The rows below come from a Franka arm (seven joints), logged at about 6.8 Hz.
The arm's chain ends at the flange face. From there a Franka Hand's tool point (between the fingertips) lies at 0.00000 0.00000 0.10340 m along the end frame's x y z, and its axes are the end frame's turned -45 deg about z.
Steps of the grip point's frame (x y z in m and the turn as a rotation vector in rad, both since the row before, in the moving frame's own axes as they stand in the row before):
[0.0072, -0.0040, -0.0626, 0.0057, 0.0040, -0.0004]
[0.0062, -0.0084, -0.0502, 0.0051, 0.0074, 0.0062]
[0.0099, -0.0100, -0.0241, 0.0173, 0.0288, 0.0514]
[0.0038, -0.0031, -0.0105, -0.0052, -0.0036, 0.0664]
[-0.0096, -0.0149, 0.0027, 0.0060, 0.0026, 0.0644]
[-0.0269, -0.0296, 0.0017, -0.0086, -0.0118, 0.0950]
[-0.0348, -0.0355, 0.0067, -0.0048, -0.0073, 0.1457]
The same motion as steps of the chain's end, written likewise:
[0.0024, -0.0072, -0.0626, 0.0069, -0.0012, -0.0004]
[-0.0017, -0.0094, -0.0502, 0.0088, 0.0016, 0.0062]
[-0.0010, -0.0107, -0.0240, 0.0326, 0.0081, 0.0514]
[0.0004, -0.0055, -0.0105, -0.0062, 0.0011, 0.0664]
[-0.0171, -0.0031, 0.0027, 0.0061, -0.0024, 0.0644]
[-0.0396, -0.0034, 0.0017, -0.0144, -0.0023, 0.0950]
[-0.0495, -0.0014, 0.0067, -0.0086, -0.0018, 0.1457]

